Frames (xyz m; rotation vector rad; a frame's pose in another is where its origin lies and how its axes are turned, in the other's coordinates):
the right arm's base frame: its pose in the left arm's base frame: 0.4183 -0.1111 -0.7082 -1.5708 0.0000 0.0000
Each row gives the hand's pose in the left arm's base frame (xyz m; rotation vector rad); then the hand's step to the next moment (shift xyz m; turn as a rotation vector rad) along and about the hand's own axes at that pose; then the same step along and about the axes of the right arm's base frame.
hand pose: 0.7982 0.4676 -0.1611 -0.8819 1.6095 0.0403
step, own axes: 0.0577 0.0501 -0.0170 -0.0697 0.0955 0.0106
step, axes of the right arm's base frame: -0.0402 0.0672 -0.0023 -0.0460 -0.0152 0.1084
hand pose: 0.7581 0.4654 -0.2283 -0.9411 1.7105 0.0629
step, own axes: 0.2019 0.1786 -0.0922 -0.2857 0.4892 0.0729
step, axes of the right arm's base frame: -0.1928 0.2070 -0.0343 -0.2248 -0.0114 0.5250
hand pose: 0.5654 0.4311 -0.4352 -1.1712 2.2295 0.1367
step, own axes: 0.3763 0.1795 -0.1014 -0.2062 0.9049 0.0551
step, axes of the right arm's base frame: -0.3459 0.1611 -0.1962 -0.5894 0.0946 0.7128
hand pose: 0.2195 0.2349 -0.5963 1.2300 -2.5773 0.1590
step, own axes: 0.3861 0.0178 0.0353 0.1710 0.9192 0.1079
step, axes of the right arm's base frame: -0.2519 -0.0814 -0.2838 -0.8368 0.0327 0.4296
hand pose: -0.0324 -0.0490 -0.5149 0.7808 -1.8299 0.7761
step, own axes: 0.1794 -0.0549 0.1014 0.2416 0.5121 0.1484
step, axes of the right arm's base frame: -0.0686 -0.1420 -0.1435 -0.5604 -0.0882 0.1444
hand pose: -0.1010 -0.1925 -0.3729 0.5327 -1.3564 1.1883
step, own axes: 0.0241 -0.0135 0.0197 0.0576 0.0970 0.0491
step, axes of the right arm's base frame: -0.0020 -0.0308 -0.0140 -0.1180 -0.0321 0.0132
